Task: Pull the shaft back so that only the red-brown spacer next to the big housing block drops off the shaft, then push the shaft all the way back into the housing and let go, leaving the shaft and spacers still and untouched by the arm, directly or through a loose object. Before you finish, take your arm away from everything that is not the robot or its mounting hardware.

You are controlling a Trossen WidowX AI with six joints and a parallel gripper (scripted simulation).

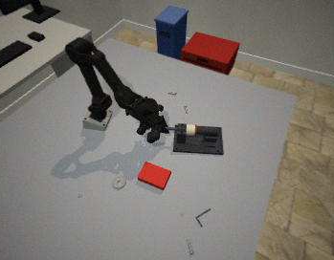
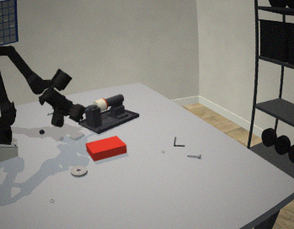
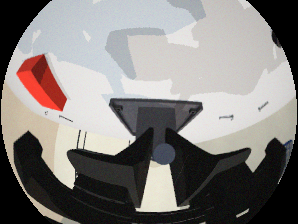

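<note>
Now: hand 90 mm short of the shaft and 20 mm to the right of it. Round my hand: red-brown spacer (140 mm ahead, 40 mm to the left); fixture (160 mm ahead, 40 mm to the left, 30 mm below); cream spacer (120 mm ahead, 30 mm to the left).
</note>
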